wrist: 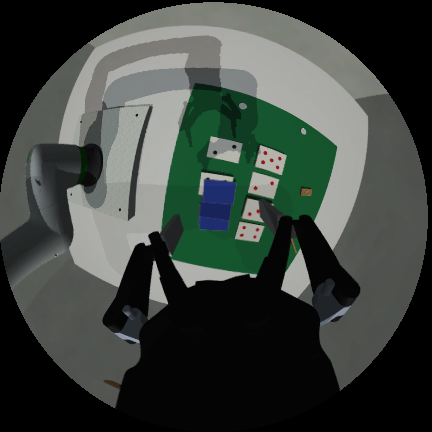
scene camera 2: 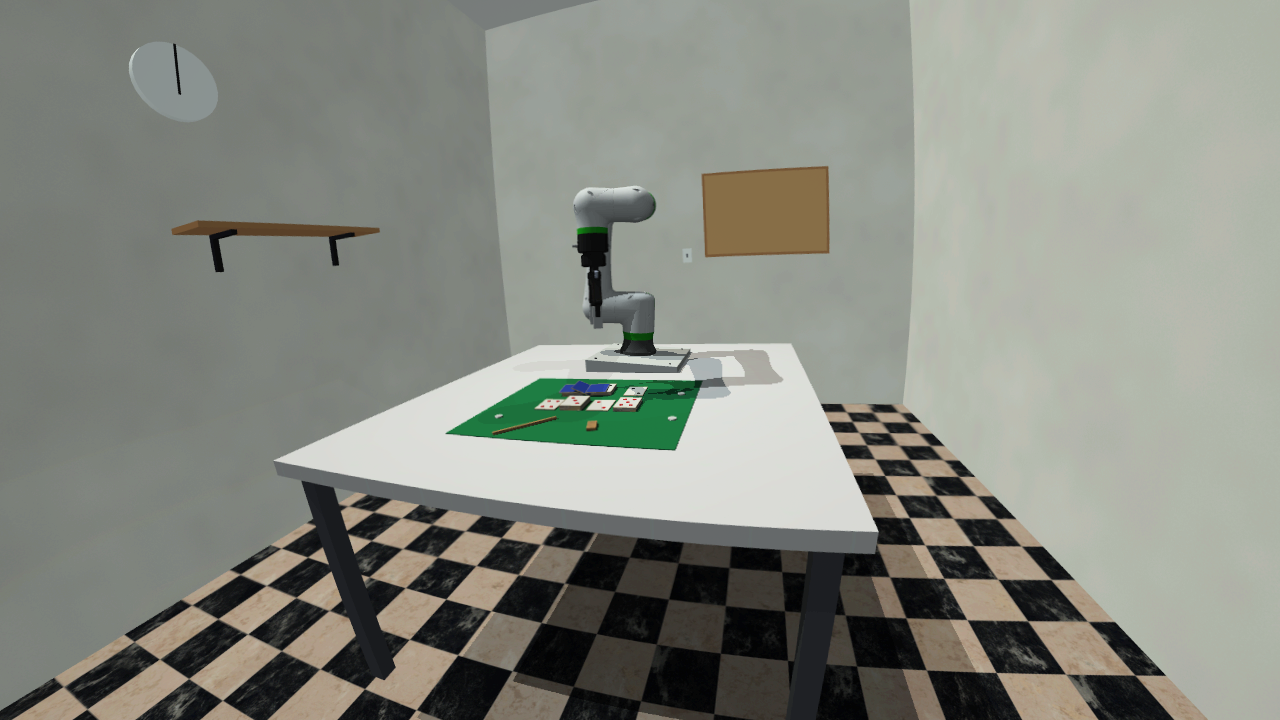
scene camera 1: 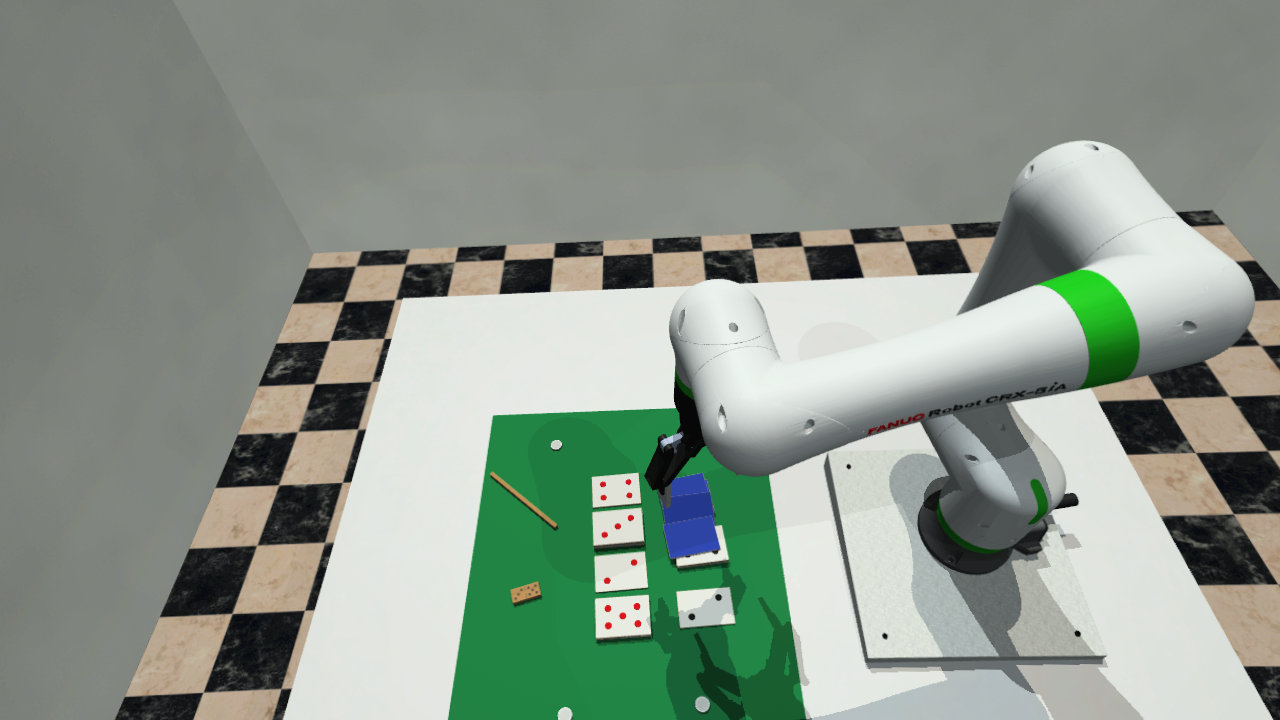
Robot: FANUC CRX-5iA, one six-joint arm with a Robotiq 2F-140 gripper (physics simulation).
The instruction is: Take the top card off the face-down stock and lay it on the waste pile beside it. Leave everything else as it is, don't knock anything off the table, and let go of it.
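Seen in the pictures: gripper, fingertip midpoint: point(wrist: 219, 214) point(scene camera 2: 596, 326) point(scene camera 1: 699, 484); arm's base at its link origin: point(wrist: 89, 164) point(scene camera 2: 638, 352) point(scene camera 1: 963, 531).
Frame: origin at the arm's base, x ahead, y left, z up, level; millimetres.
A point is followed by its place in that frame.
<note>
My gripper point(scene camera 1: 666, 492) point(scene camera 2: 597, 321) @(x 441, y -71, z 178 mm) point(wrist: 219, 214) @(x 441, y -71, z 178 mm) is open and empty, high above the mat. Three blue card backs show in an overlapping row. The rear one point(scene camera 1: 693, 486) @(x 427, y -175, z -17 mm) point(wrist: 213, 224) @(x 447, y -180, z -18 mm) is at the stock's place. A darker middle one point(scene camera 1: 687, 509) @(x 447, y -130, z -14 mm) point(wrist: 215, 211) @(x 448, y -136, z -12 mm) looks tilted. The front one point(scene camera 1: 691, 536) @(x 451, y -80, z -18 mm) point(wrist: 219, 191) @(x 453, y -78, z -18 mm) lies partly over the white waste pile point(scene camera 1: 704, 559) point(wrist: 203, 185), whose black-dotted face shows at its edges. How the blue cards rest under each other is hard to tell. In scene camera 2 the blue cards point(scene camera 2: 601, 389) @(x 469, y -64, z -18 mm) are small.
Several red-dotted white cards point(scene camera 1: 617, 527) @(x 576, y -120, z -17 mm) point(wrist: 263, 185) @(x 582, y -45, z -30 mm) stand in a column beside the blue ones. A two-dot black card point(scene camera 1: 705, 607) @(x 453, y 42, z -29 mm) point(wrist: 224, 149) @(x 454, y 40, z -29 mm) lies in front. A stick point(scene camera 1: 523, 500) @(x 740, y -209, z -26 mm), a small brown block point(scene camera 1: 525, 592) @(x 746, y -35, z -24 mm) and white discs point(scene camera 1: 555, 445) @(x 672, y -320, z -29 mm) are on the green mat point(scene camera 1: 501, 662) @(x 791, y 68, z -32 mm).
</note>
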